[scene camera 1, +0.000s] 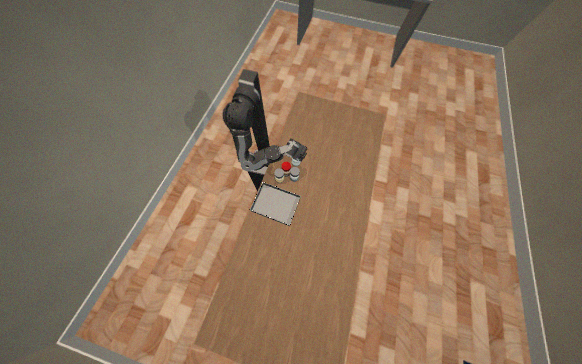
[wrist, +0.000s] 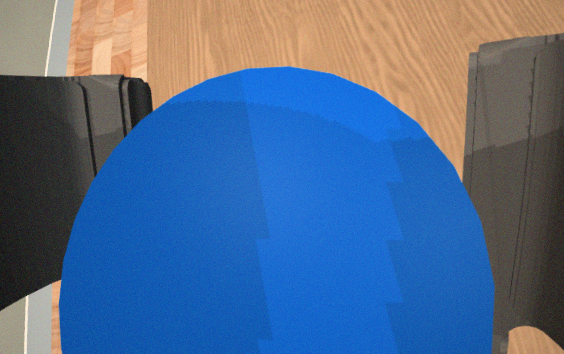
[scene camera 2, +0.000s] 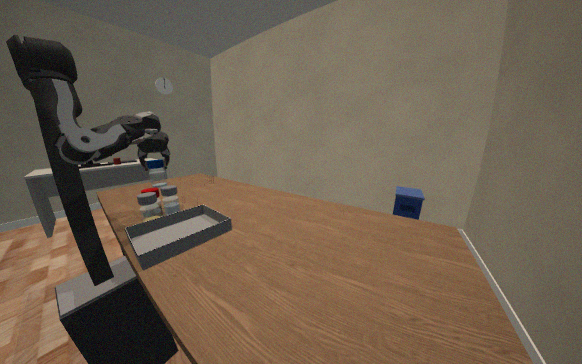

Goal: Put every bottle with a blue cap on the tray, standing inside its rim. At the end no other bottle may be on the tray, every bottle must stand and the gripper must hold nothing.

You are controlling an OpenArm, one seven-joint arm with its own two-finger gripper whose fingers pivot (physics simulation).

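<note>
My gripper is shut on a clear bottle with a blue cap. The bottle is upright and held above the table, behind the other bottles in scene camera 2. Its pale body shows below the gripper in scene camera 1. The cap fills much of the wrist view, between the two fingers. The tray has a dark rim and a bare pale floor; no bottle stands on it.
A red-capped bottle and two grey-capped bottles, one nearer the arm's side and one farther out, stand close together between my gripper and the tray. The table extends beyond the tray.
</note>
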